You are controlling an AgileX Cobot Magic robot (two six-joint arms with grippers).
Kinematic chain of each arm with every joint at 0, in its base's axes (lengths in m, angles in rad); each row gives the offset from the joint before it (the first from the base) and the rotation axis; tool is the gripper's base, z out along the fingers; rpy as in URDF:
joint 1: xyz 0 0 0.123 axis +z
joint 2: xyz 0 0 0 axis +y
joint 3: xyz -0.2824 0 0.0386 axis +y
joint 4: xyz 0.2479 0 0.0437 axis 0.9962 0 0.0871
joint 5: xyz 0 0 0 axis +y
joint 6: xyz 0.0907 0 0.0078 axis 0.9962 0 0.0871
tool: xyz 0 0 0 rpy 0 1.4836 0
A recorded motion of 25 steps. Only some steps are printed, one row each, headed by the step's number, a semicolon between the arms.
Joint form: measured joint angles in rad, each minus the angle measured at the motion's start. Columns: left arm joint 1, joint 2, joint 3, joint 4, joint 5, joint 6; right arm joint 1, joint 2, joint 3, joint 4, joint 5, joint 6.
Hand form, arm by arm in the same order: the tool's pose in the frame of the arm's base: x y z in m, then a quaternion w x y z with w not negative. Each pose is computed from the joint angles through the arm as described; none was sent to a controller.
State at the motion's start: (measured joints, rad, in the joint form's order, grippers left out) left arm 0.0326 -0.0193 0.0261 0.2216 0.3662 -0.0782; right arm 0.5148 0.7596 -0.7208 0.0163 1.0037 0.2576
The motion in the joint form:
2: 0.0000 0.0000 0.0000 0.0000 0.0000 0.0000; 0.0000 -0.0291 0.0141 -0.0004 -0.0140 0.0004
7: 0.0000 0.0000 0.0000 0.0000 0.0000 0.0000; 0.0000 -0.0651 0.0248 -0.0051 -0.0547 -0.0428
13: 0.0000 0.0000 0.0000 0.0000 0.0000 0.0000; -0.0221 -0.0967 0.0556 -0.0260 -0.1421 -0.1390
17: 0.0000 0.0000 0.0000 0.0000 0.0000 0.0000; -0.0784 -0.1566 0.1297 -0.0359 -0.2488 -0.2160
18: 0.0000 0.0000 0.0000 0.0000 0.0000 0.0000; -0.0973 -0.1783 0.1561 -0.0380 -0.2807 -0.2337
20: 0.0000 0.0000 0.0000 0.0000 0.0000 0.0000; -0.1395 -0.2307 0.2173 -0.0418 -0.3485 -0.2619
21: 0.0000 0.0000 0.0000 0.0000 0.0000 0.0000; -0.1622 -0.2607 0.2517 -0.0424 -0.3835 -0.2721
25: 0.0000 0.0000 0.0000 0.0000 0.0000 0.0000; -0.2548 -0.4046 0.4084 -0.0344 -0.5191 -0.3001
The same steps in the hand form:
2: 0.0521 0.0089 0.1732 0.59750 0.01478 0.79774 0.07996; 0.1029 0.0596 0.3051 0.29044 -0.11944 0.94095 0.12647
7: 0.0521 0.0089 0.1732 0.59750 0.01478 0.79774 0.07996; 0.0995 0.0573 0.3084 0.32300 -0.13865 0.92724 0.12914
13: 0.0521 0.0089 0.1732 0.59750 0.01478 0.79774 0.07996; 0.1008 0.0534 0.3079 0.37218 -0.17278 0.90496 0.11259
17: 0.0521 0.0089 0.1732 0.59750 0.01478 0.79774 0.07996; 0.0988 0.0447 0.2984 0.42089 -0.18044 0.88409 0.09315
18: 0.0521 0.0089 0.1732 0.59750 0.01478 0.79774 0.07996; 0.0975 0.0418 0.2946 0.43465 -0.17930 0.87825 0.08723
20: 0.0521 0.0089 0.1732 0.59750 0.01478 0.79774 0.07996; 0.0936 0.0353 0.2852 0.46352 -0.17175 0.86602 0.07518
21: 0.0521 0.0089 0.1732 0.59750 0.01478 0.79774 0.07996; 0.0910 0.0320 0.2796 0.47798 -0.16535 0.85985 0.06964
25: 0.0521 0.0089 0.1732 0.59750 0.01478 0.79774 0.07996; 0.0780 0.0199 0.2516 0.53342 -0.13167 0.83402 0.05034

